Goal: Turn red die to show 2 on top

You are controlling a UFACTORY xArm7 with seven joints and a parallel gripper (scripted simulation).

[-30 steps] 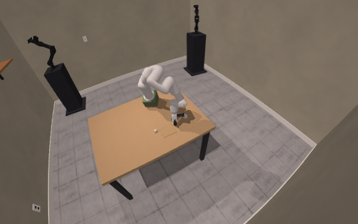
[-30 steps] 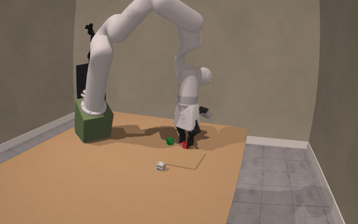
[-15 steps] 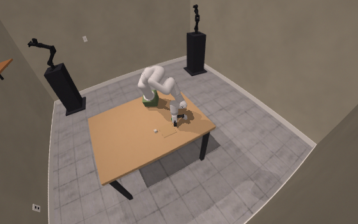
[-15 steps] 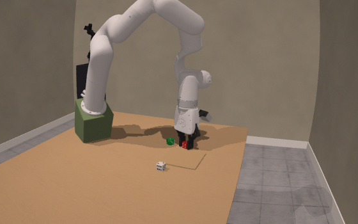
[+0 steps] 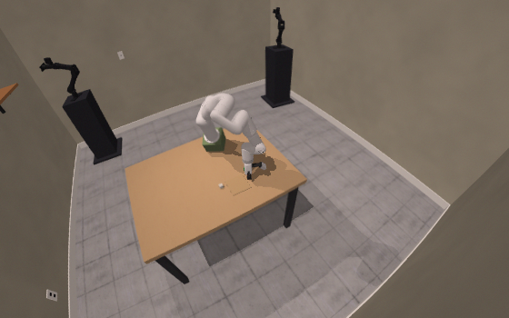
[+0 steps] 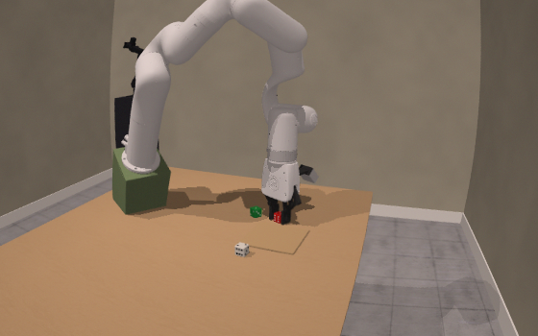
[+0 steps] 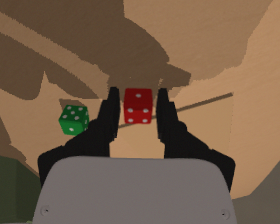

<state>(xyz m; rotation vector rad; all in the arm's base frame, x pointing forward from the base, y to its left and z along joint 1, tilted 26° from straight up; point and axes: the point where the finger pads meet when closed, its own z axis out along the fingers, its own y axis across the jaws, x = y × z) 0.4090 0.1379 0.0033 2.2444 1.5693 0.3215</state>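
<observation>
Right now my hand is 1 cm above the red die. Also, from my hand: tan mat 3 cm ahead, 10 cm to the right, 2 cm below; then green die 7 cm behind, 1 cm below; then white die 22 cm to the right, 1 cm below.
</observation>
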